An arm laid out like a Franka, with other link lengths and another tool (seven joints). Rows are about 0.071 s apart.
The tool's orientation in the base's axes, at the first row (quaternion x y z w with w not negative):
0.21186 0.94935 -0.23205 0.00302
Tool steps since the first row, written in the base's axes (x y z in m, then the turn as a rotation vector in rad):
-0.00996 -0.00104 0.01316 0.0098 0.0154 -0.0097
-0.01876 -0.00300 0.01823 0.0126 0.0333 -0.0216
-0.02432 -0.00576 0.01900 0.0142 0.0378 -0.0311
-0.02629 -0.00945 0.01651 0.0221 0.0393 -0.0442
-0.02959 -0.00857 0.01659 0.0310 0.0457 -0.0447
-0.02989 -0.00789 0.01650 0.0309 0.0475 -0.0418
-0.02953 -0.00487 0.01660 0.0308 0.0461 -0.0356
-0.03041 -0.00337 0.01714 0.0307 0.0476 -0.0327
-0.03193 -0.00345 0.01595 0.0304 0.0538 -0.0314
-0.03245 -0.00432 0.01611 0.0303 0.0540 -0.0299
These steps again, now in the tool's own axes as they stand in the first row. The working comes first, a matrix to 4 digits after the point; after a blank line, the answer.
The tool's axes in the first row as the columns of a matrix, in the base's axes (used below as rounded here):
-0.9102 0.4037 -0.0926
0.4009 0.8025 -0.4419
-0.1041 -0.4393 -0.8923

0.00728 -0.01064 -0.01036 -0.0017 0.0206 0.0009
0.01397 -0.01799 -0.01320 0.0041 0.0413 0.0034
0.01785 -0.02279 -0.01216 0.0055 0.0497 0.0097
0.01842 -0.02545 -0.00812 0.0002 0.0599 0.0200
0.02177 -0.02611 -0.00828 -0.0052 0.0688 0.0168
0.02233 -0.02565 -0.00847 -0.0047 0.0690 0.0134
0.02320 -0.02312 -0.00993 -0.0058 0.0651 0.0085
0.02454 -0.02251 -0.01099 -0.0055 0.0650 0.0053
0.02602 -0.02267 -0.00975 -0.0028 0.0692 0.0014
0.02613 -0.02364 -0.00946 -0.0028 0.0687 0.0000

